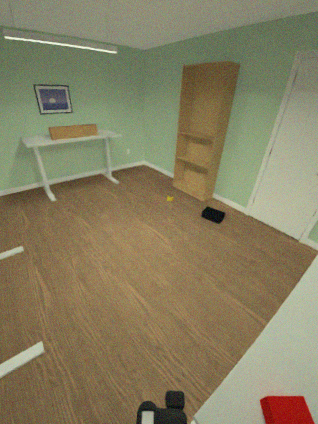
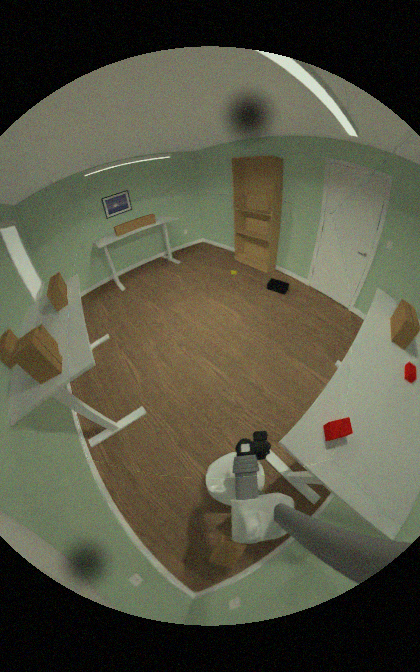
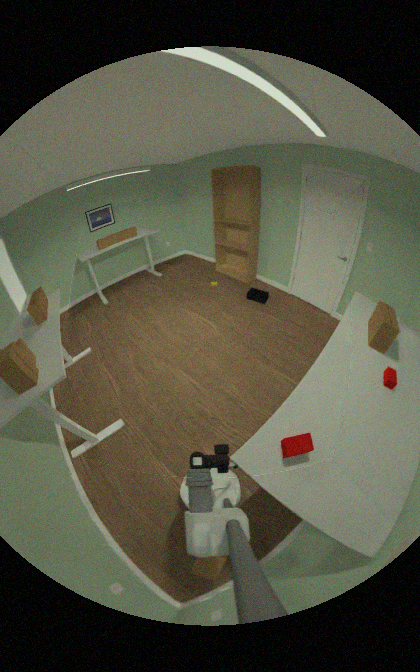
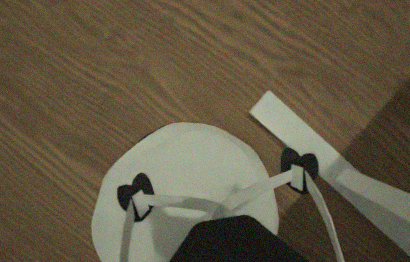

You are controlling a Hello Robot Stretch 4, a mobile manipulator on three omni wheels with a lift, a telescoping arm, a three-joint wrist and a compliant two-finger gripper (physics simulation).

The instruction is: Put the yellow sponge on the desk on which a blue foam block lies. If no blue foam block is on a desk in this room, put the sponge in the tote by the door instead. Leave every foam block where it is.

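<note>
A small yellow object, like the sponge (image 1: 170,198) (image 2: 233,272) (image 3: 214,283), lies on the floor before the bookshelf. A low black box, like the tote (image 1: 213,215) (image 2: 278,286) (image 3: 257,295), stands on the floor near the door. The near right desk (image 1: 280,345) (image 2: 370,450) (image 3: 345,480) bears a red block (image 1: 288,410) (image 2: 338,429) (image 3: 297,445) and a smaller red block (image 2: 410,372) (image 3: 390,378). No blue foam block shows on the visible desk tops. My gripper (image 4: 216,175) is open and empty above my white base, far from the yellow object.
The far desk (image 1: 37,140) (image 2: 104,241) bears a long brown box (image 1: 73,131) (image 2: 135,224). The left desk (image 2: 75,320) bears several brown boxes, which hide part of its top. A bookshelf (image 1: 227,100) (image 2: 277,210) stands beside the door (image 1: 290,160) (image 2: 350,230). A desk foot (image 4: 295,132) lies close to my base.
</note>
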